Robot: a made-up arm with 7 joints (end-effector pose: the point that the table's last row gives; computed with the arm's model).
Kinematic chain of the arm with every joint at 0, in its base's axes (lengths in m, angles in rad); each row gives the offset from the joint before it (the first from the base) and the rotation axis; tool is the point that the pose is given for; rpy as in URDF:
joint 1: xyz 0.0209 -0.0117 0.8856 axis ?
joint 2: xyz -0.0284 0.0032 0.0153 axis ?
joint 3: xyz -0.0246 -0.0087 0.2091 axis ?
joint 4: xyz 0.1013 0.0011 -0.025 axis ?
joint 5: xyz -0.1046 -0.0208 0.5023 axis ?
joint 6: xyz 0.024 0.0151 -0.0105 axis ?
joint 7: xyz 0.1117 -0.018 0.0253 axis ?
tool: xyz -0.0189 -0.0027 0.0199 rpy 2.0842 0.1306 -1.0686
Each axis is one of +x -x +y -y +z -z.
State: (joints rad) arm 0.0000 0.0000 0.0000 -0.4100 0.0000 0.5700 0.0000
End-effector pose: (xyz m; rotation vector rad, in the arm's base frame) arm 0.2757 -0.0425 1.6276 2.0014 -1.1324 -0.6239
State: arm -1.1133 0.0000 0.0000 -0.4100 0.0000 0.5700 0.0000
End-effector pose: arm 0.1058 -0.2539 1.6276 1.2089 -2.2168 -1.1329
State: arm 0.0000 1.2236 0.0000 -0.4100 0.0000 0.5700 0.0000
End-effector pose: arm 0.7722 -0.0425 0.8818 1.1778 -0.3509 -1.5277
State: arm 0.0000 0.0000 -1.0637 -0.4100 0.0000 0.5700 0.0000
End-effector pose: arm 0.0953 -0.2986 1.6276 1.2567 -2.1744 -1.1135
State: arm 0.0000 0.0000 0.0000 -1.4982 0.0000 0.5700 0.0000
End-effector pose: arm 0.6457 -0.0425 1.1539 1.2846 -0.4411 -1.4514
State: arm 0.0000 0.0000 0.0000 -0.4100 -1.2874 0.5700 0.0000
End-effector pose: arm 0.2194 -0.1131 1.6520 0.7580 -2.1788 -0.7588
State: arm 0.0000 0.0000 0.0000 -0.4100 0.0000 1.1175 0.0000
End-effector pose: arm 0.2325 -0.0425 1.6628 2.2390 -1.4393 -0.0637
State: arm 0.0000 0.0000 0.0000 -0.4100 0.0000 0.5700 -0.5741
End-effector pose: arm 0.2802 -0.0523 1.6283 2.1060 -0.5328 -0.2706
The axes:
joint 1: +z
joint 2: +y
joint 3: +z
joint 4: -y
joint 5: +z
joint 6: -y
joint 7: -z

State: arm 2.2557 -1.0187 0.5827 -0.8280 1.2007 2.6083 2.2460
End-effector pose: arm 0.1867 -0.3859 1.5381 0.3253 1.4912 -1.5104
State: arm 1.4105 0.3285 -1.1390 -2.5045 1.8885 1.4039 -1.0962
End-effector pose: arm 0.5159 -0.0284 0.6047 -2.3160 0.0605 1.3373
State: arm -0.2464 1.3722 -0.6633 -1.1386 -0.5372 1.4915 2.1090
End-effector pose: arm 0.4993 -0.5285 0.5576 -1.0393 -2.2168 -0.0165
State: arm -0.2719 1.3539 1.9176 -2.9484 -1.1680 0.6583 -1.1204
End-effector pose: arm -0.2852 0.4025 0.8514 -0.3203 1.8386 0.6686
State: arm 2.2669 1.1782 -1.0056 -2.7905 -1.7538 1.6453 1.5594
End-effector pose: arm 0.4505 -0.0152 0.5953 0.2341 -0.4456 1.9586
